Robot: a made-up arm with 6 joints. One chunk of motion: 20 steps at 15 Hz.
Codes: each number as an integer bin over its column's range. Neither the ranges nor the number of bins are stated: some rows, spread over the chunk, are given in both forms.
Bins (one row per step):
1: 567 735 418 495 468 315
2: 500 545 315 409 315 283
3: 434 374 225 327 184 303
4: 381 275 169 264 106 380
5: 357 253 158 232 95 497
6: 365 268 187 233 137 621
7: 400 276 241 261 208 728
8: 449 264 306 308 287 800
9: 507 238 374 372 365 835
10: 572 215 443 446 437 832
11: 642 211 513 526 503 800
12: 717 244 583 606 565 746
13: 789 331 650 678 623 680
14: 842 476 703 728 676 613
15: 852 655 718 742 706 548
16: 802 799 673 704 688 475
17: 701 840 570 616 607 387
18: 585 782 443 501 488 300
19: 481 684 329 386 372 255
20: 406 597 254 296 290 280
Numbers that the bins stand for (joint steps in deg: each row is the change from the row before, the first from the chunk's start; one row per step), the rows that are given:
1: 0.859 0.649 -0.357 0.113 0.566 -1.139
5: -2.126 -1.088 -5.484 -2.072 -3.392 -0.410
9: 0.007 -1.142 -1.225 -0.909 -0.527 0.943
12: 2.992 -1.121 2.897 1.035 1.595 0.587
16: 4.200 0.879 4.671 1.849 2.900 -0.498
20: -1.429 0.151 -3.591 -1.541 -1.323 -1.279
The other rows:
2: -0.093 -0.036 -2.388 -0.602 -1.058 -1.267
3: -1.031 -0.652 -4.163 -1.283 -2.448 -1.187
4: -1.784 -1.009 -5.267 -1.807 -3.275 -0.878
6: -2.012 -1.034 -4.912 -2.064 -2.946 0.086
7: -1.514 -1.005 -3.848 -1.832 -2.193 0.515
8: -0.818 -1.049 -2.566 -1.441 -1.355 0.803
10: 0.931 -1.225 0.136 -0.294 0.237 0.931
11: 1.926 -1.240 1.516 0.370 0.937 0.803
13: 4.015 -0.807 4.218 1.633 2.210 0.323
14: 4.768 -0.285 5.263 2.048 2.773 0.054
15: 4.911 0.360 5.559 2.165 3.091 -0.206
17: 2.764 1.027 2.640 1.118 2.041 -0.850
18: 1.115 0.818 0.136 0.162 0.778 -1.199
19: -0.363 0.465 -2.112 -0.793 -0.453 -1.379

